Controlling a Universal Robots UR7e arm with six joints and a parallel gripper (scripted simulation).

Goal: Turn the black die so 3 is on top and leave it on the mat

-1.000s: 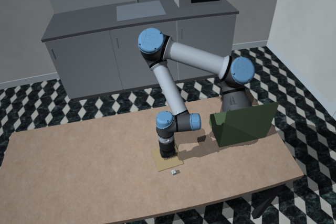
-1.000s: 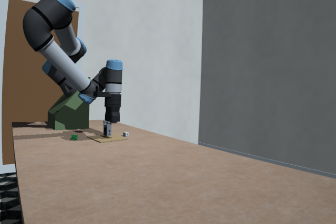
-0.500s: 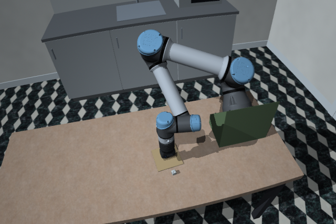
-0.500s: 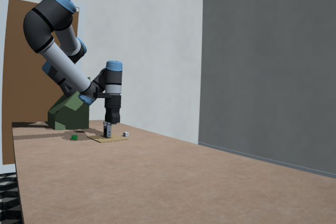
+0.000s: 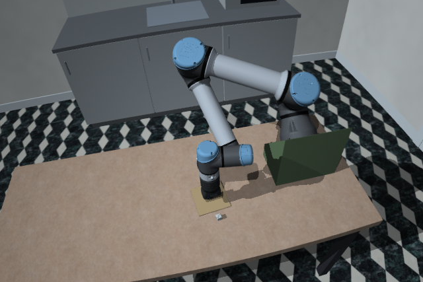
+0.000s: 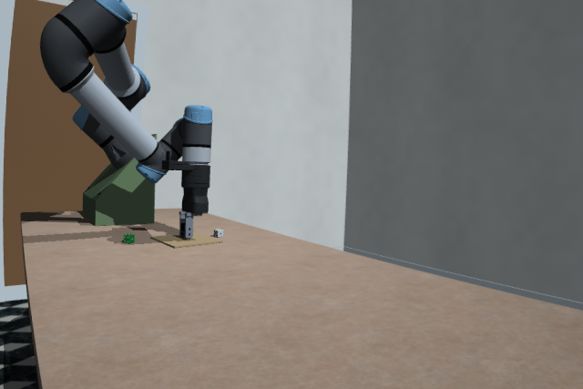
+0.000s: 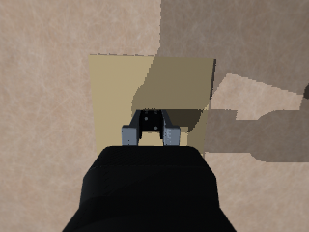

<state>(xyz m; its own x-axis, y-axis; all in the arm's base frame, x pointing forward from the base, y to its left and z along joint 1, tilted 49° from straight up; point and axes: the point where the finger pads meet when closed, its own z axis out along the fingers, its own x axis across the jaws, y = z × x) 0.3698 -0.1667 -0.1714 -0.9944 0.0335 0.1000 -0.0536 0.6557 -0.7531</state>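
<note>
Now: hand 10 mm above the black die. The rest, counted from my hand: green die: 140 mm to the right, 30 mm behind, 20 mm below; then tan mat: 30 mm below; then white die: 100 mm to the left, 20 mm below, 10 mm behind.
</note>
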